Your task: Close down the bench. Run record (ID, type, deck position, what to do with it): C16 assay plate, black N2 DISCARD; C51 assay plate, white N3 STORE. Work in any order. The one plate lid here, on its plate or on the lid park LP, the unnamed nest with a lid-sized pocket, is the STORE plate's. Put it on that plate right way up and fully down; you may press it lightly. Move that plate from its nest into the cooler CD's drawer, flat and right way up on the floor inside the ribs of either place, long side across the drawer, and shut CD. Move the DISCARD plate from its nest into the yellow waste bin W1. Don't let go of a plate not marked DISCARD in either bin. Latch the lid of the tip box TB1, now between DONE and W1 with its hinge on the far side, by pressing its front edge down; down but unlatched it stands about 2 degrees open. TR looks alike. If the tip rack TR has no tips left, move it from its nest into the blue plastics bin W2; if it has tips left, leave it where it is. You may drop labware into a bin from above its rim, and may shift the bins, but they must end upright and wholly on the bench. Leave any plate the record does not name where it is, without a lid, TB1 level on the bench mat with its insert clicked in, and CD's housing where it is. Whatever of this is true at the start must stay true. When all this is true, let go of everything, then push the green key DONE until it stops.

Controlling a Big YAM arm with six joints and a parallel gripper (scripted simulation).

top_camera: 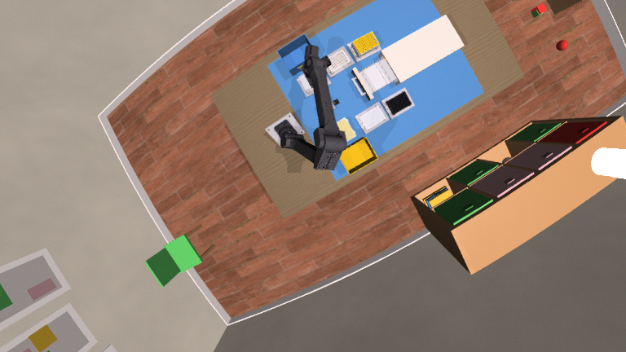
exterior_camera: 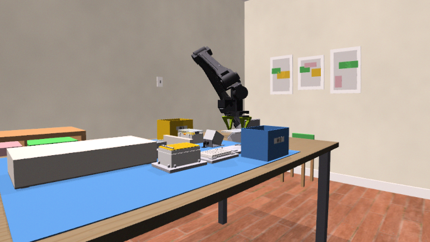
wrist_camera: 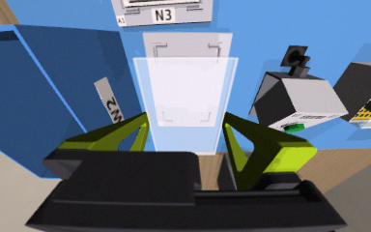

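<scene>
My gripper is now 17 cm short of the white plate, 2 cm to the right of it and 8 cm above it. From my hand the other things lie so: lid park: 9 cm below; blue bin W2: 16 cm to the left, 6 cm below; plate lid: right at my hand.
</scene>
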